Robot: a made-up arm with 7 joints. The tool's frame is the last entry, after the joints.
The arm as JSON. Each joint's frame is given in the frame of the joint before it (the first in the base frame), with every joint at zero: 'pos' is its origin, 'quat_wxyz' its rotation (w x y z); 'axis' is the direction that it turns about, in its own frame. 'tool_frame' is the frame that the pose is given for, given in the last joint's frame.
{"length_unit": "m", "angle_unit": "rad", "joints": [
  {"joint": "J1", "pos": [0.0, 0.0, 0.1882], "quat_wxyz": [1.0, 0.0, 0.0, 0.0], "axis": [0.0, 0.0, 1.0]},
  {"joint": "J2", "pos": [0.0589, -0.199, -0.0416], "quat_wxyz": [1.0, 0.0, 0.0, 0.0], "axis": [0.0, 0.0, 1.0]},
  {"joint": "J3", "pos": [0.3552, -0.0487, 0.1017], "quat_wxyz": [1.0, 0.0, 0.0, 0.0], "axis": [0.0, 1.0, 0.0]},
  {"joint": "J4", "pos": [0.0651, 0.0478, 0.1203], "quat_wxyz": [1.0, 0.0, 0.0, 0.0], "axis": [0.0, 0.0, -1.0]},
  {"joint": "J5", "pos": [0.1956, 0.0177, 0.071], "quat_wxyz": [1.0, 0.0, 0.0, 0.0], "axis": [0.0, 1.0, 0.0]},
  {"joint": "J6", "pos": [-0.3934, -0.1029, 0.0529], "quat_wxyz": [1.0, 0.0, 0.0, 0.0], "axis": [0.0, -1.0, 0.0]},
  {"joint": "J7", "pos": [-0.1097, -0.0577, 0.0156], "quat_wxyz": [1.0, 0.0, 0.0, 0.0], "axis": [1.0, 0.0, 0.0]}
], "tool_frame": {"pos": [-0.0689, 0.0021, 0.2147], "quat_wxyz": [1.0, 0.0, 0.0, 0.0]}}
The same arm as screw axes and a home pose.
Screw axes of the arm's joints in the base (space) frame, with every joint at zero. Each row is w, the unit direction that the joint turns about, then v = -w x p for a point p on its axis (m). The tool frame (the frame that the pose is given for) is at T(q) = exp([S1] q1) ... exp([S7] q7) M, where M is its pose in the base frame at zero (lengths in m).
S1 = (0, 0, 1, 0, 0, 0)
S2 = (0, 0, 1, -0.199, -0.0589, 0)
S3 = (0, 1, 0, -0.2483, 0, 0.4141)
S4 = (0, 0, -1, 0.1999, 0.4792, 0)
S5 = (0, 1, 0, -0.4396, 0, 0.6748)
S6 = (0, -1, 0, 0.4925, 0, -0.2814)
S7 = (1, 0, 0, 0, 0.5081, 0.3428)
M =
1 0 0 0.1028
0 1 0 -0.3407
0 0 1 0.7228
0 0 0 1

